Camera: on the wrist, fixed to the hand. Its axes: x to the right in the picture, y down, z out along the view.
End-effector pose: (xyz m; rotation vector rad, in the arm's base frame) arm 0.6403 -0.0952 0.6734 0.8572 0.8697 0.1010
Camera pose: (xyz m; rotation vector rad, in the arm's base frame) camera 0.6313 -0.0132 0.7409 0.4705 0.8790 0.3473
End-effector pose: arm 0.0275 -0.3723 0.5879 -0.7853 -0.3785 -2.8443
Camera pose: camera 0.0466 -0.4759 0.5715 -0.7082 0.2633 -2.9500
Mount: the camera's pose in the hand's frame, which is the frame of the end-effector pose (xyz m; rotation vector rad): -0.0152 0.0999 -0.0340 -0.4267 0.0938 0.0353
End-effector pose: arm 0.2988 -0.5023 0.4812 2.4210 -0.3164 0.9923
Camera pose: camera 0.2291 -0.5686 0.5272 1.9849 -0.4850 0.9399
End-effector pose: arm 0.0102 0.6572 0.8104 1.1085 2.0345 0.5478
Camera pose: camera 0.0419 0.6972 0.9040 0.8733 1.8580 1.0135
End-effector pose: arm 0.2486 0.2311 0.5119 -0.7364 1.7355 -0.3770
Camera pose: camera 0.1905 0.3119 0.4735 -1.0022 1.9405 -0.0120
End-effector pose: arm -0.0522 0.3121 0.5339 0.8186 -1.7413 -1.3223
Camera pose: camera -0.0184 0.3343 0.6326 0.5918 -1.3264 -1.5328
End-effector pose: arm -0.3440 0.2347 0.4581 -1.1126 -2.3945 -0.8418
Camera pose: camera -0.2540 0.2550 0.5115 -1.2276 -2.1666 -1.4043
